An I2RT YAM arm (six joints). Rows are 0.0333 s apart.
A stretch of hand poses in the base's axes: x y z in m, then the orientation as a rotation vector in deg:
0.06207 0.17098 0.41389 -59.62 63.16 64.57
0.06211 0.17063 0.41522 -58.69 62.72 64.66
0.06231 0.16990 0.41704 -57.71 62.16 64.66
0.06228 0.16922 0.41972 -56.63 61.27 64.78
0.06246 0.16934 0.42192 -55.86 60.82 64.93
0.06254 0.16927 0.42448 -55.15 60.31 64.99
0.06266 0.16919 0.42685 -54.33 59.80 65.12
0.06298 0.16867 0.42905 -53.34 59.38 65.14
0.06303 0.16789 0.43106 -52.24 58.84 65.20
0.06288 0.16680 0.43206 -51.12 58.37 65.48
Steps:
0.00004 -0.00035 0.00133 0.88 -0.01 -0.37
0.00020 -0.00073 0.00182 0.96 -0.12 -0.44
-0.00003 -0.00068 0.00268 1.25 -0.25 -0.34
0.00018 0.00012 0.00220 0.80 -0.01 -0.23
0.00008 -0.00007 0.00256 0.77 -0.12 -0.25
0.00012 -0.00008 0.00237 0.87 -0.05 -0.26
0.00032 -0.00052 0.00220 0.90 0.01 -0.45
0.00005 -0.00078 0.00201 1.05 -0.02 -0.45
-0.00015 -0.00109 0.00100 1.08 0.15 -0.31

